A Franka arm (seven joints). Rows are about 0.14 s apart.
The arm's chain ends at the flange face. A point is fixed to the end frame.
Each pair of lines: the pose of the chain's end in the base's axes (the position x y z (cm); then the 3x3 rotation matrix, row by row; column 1 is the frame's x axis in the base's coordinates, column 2 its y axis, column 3 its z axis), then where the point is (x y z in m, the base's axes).
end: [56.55 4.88 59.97], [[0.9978 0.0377 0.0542], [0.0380 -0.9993 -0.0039], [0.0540 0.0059 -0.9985]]
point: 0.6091 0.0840 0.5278
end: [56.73 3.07 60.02], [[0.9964 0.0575 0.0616], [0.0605 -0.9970 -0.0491], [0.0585 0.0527 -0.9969]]
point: 0.6108 0.0634 0.5270
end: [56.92 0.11 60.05], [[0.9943 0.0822 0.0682], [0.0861 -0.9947 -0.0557], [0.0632 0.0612 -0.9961]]
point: 0.6122 0.0343 0.5273
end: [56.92 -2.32 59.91], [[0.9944 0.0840 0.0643], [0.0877 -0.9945 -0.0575], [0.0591 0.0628 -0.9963]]
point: 0.6119 0.0100 0.5257
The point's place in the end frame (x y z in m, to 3 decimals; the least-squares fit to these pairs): 0.041 -0.034 0.074
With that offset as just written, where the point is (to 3 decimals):
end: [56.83 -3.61 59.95], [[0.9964 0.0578 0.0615], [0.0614 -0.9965 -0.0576], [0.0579 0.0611 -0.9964]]
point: 0.612 -0.004 0.526
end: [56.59 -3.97 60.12], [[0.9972 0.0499 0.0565], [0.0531 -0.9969 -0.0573], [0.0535 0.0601 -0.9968]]
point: 0.609 -0.008 0.528
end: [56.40 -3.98 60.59], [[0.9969 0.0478 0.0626], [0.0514 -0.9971 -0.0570], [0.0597 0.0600 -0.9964]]
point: 0.608 -0.008 0.533
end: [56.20 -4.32 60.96], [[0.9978 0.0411 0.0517], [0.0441 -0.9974 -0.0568], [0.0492 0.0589 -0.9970]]
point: 0.605 -0.012 0.536
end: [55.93 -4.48 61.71], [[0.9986 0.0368 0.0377], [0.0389 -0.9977 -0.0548], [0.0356 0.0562 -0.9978]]
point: 0.602 -0.013 0.543
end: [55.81 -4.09 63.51], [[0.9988 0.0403 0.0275], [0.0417 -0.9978 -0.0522], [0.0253 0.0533 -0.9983]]
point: 0.600 -0.009 0.560
